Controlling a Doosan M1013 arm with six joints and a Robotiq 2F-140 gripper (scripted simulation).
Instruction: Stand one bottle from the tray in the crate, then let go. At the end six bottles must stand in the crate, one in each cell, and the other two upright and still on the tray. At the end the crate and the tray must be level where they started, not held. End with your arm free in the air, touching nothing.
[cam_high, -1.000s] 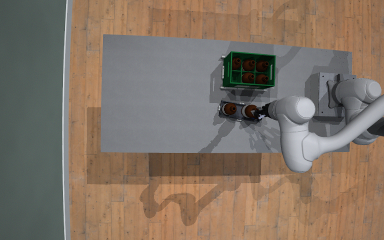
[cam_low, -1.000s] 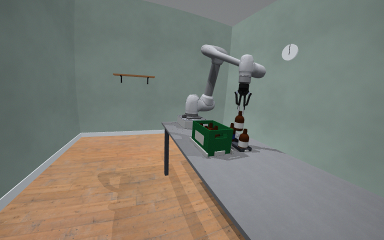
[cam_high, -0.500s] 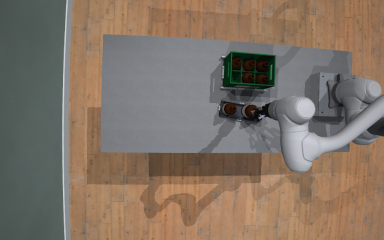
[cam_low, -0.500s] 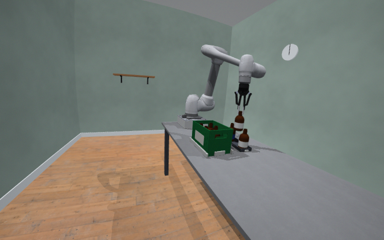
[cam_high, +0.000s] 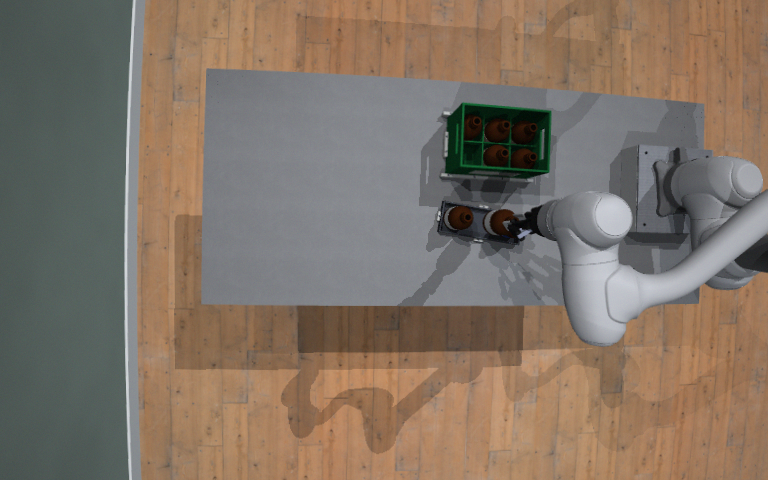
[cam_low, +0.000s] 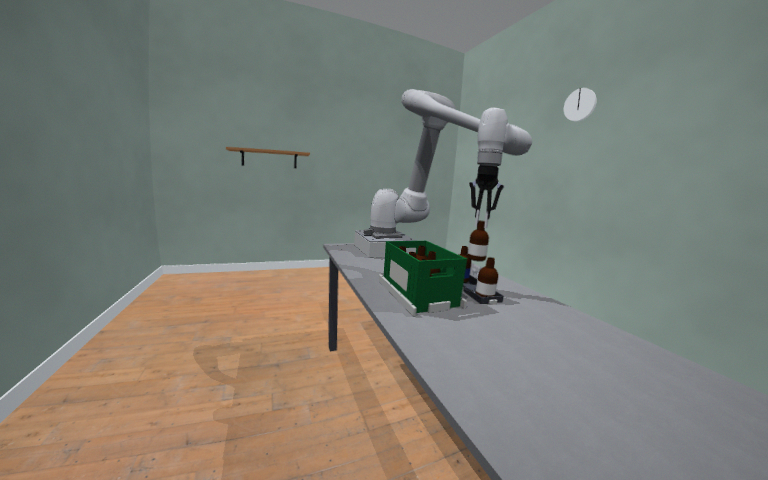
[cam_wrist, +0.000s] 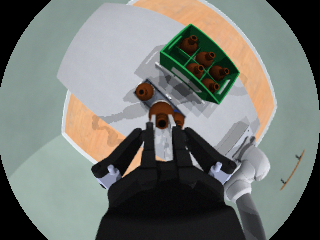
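The brown bottle is 90 mm below my hand. The rest, counted from my hand: green crate: 40 mm behind, 240 mm to the right, 210 mm below; dark tray: 280 mm below.
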